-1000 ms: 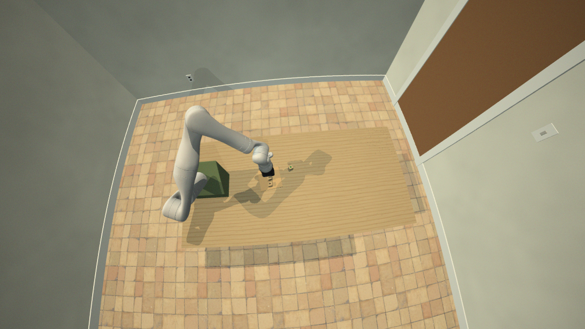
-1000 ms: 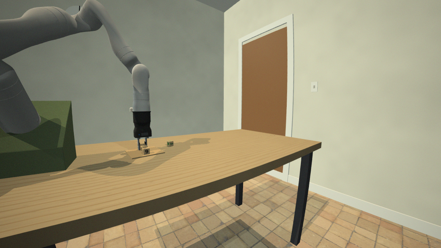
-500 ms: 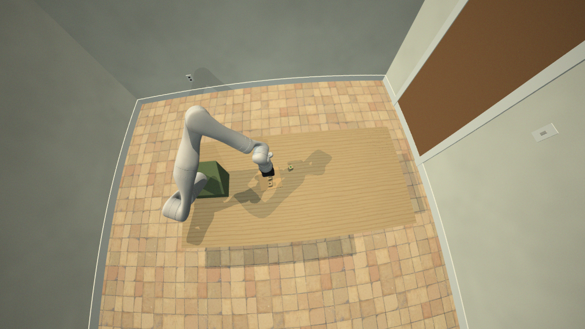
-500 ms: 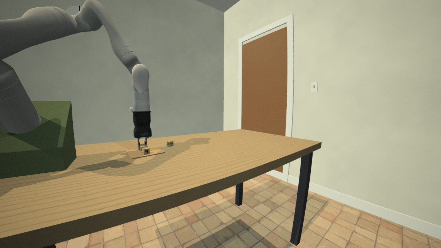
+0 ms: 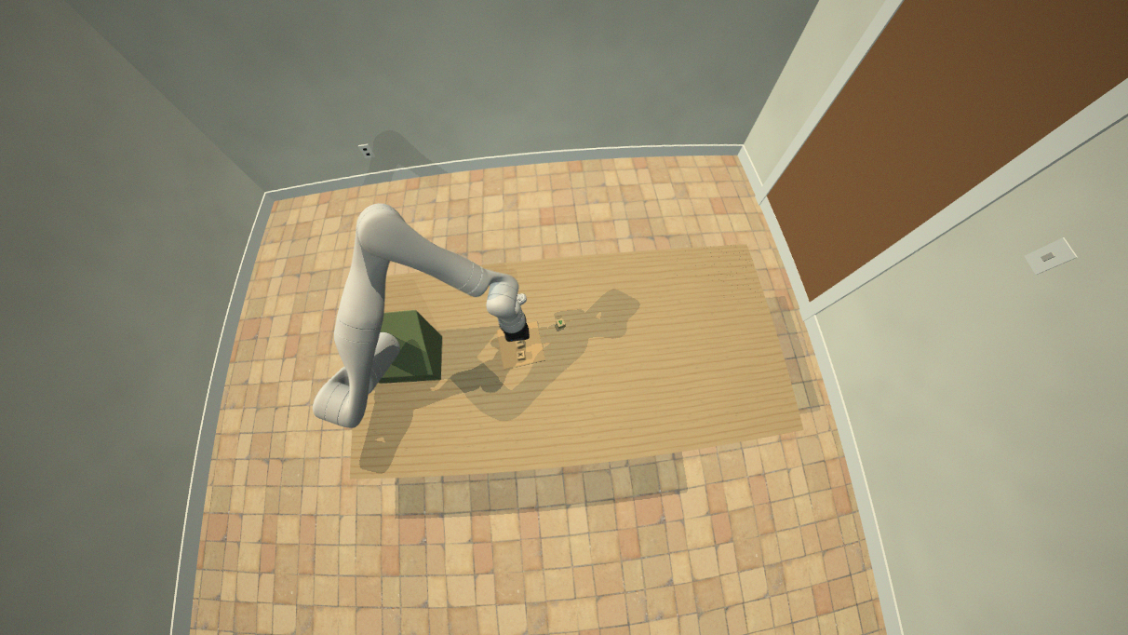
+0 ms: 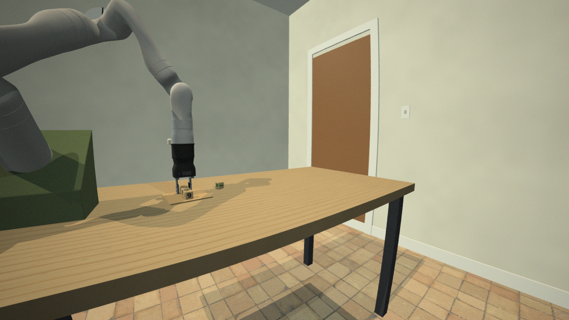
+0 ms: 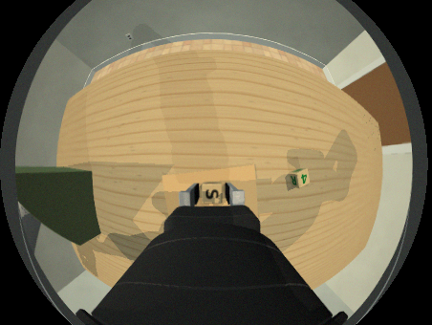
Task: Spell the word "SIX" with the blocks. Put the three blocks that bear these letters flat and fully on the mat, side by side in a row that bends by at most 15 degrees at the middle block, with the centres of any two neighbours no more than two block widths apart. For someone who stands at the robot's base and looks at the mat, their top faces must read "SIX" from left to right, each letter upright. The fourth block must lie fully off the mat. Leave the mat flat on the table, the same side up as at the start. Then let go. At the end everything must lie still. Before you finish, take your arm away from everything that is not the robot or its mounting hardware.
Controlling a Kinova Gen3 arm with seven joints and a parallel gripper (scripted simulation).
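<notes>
Now: hand 1 cm above the tan block. Also, from my hand: tan mat: 4 cm to the right, 2 cm below.
</notes>
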